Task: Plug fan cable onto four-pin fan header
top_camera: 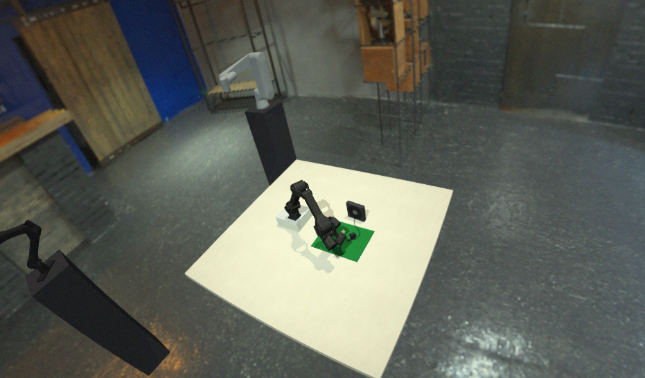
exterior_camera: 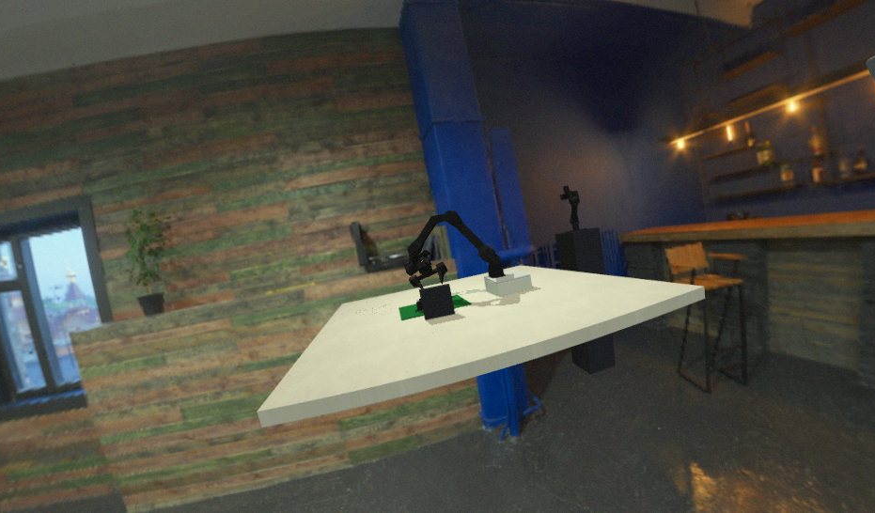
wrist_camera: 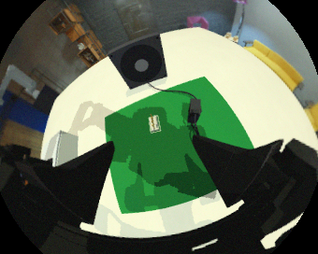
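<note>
Right now my gripper tip is 8 cm short of the black plug, 4 cm to the right of it and 6 cm above it. From my gripper tip the other things lie so: black fan box: 2 cm ahead, 20 cm to the left, 2 cm below; pale header: 6 cm to the left, 8 cm below; green board: 2 cm ahead, 2 cm to the left, 9 cm below.
</note>
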